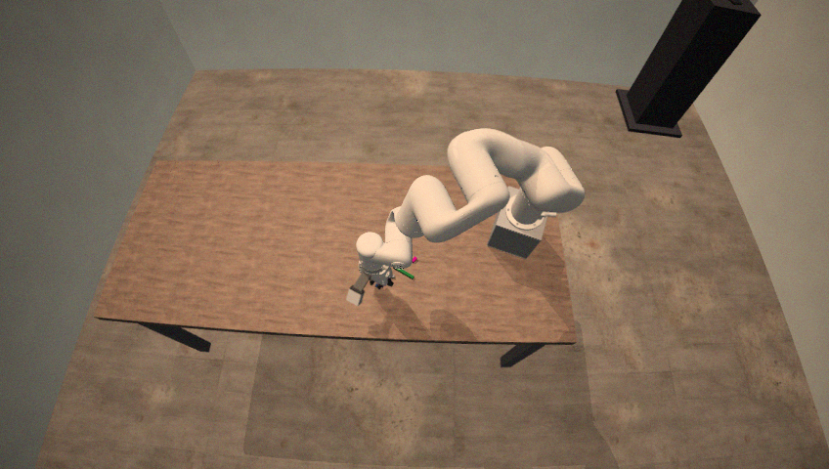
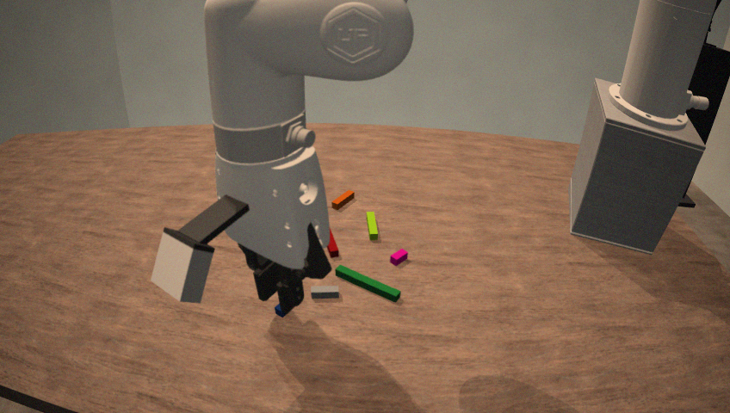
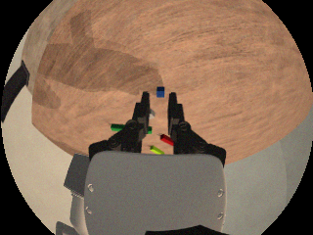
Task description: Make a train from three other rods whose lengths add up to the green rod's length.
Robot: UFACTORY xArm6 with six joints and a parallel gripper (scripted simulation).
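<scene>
My hand is 40 mm above the small blue rod. Round my hand: red rod (30 mm behind, 130 mm to the right, 40 mm below); then grey rod (40 mm behind, 30 mm to the right, 40 mm below); then green rod (80 mm behind, 60 mm to the right, 40 mm below).
</scene>
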